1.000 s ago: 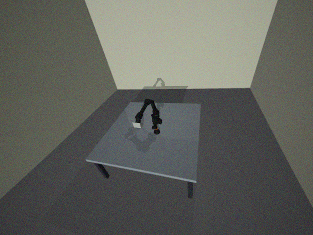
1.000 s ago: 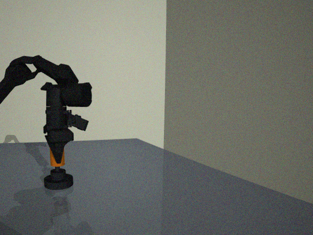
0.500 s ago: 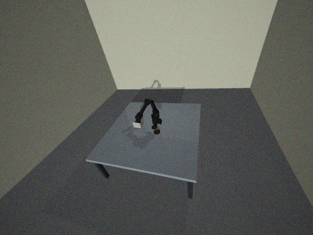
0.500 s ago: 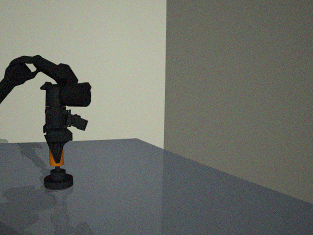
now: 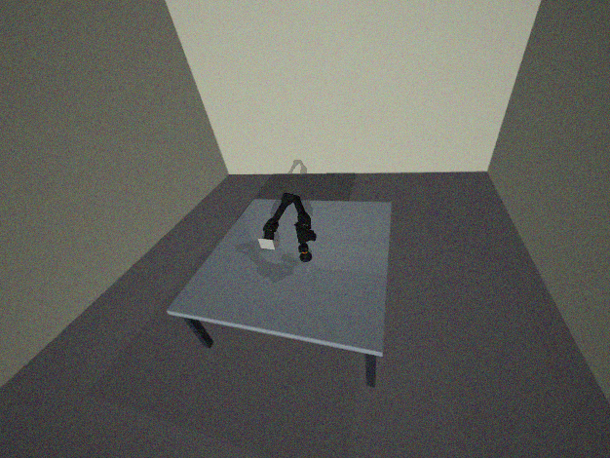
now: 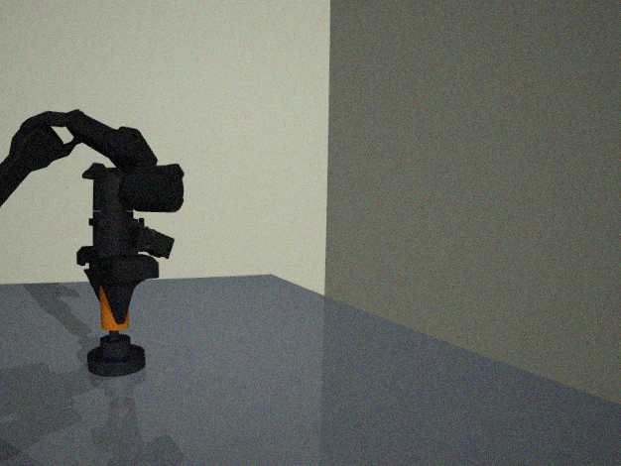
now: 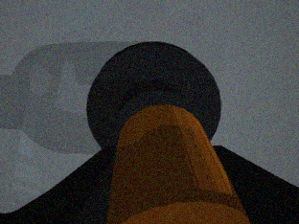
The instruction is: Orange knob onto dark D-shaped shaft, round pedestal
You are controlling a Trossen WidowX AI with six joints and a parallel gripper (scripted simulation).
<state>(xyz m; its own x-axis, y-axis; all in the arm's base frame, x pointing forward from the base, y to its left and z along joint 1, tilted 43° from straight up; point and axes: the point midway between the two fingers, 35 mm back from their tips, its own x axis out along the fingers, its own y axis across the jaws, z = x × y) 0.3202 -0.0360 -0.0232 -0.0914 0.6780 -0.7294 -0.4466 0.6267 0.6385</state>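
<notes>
The orange knob lies 20 mm above my gripper tip. Round my gripper tip: dark round pedestal: 40 mm below.
</notes>
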